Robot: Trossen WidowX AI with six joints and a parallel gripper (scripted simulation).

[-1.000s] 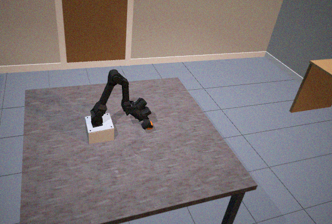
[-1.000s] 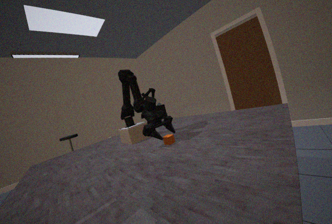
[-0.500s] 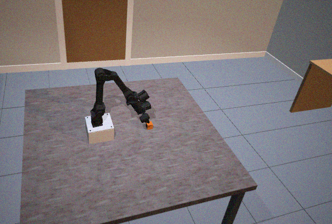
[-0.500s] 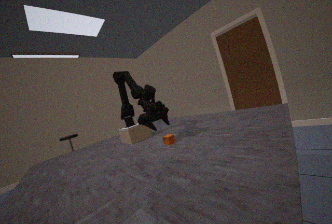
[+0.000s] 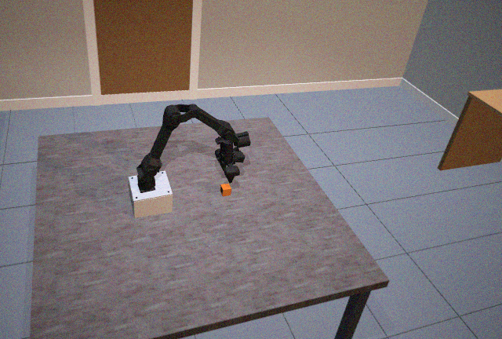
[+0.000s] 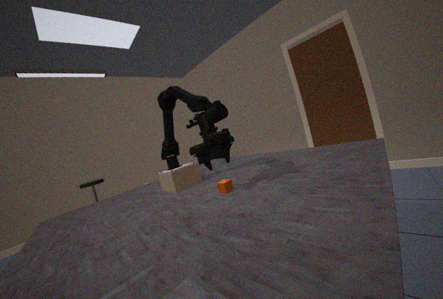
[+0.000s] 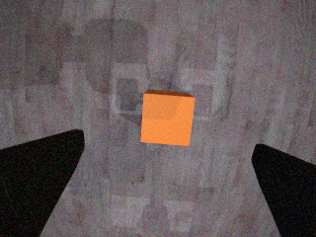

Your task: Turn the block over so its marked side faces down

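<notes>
Now: the orange block 1 cm behind my gripper tip and 8 cm below it.
</notes>
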